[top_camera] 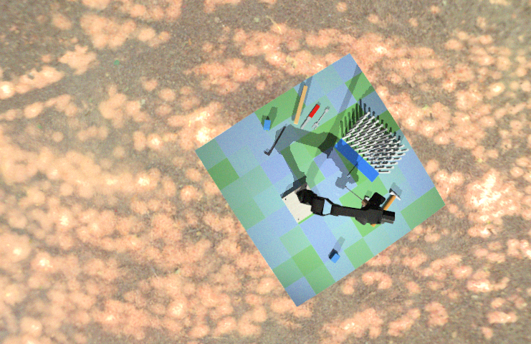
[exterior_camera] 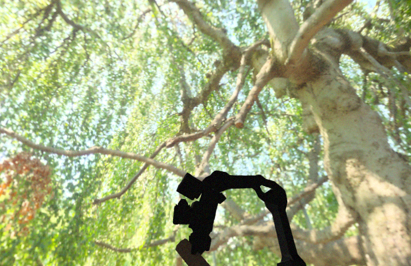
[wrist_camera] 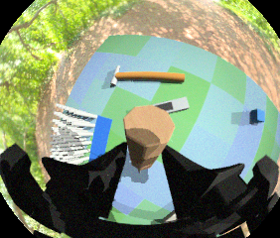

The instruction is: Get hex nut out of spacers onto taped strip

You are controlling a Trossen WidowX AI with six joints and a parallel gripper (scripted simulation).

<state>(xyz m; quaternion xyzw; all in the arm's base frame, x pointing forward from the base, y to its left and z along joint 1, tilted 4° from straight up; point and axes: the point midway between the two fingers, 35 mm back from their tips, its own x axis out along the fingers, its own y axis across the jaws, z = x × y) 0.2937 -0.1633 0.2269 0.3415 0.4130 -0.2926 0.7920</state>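
Right now my gripper tip is 13 cm short of the blue taped strip, 25 cm to the right of it and 20 cm above it. From my gripper tip the other things lie so: grey block: 5 cm ahead, 8 cm to the right, 18 cm below; then red-handled tool: 7 cm behind, 64 cm to the left, 19 cm below.
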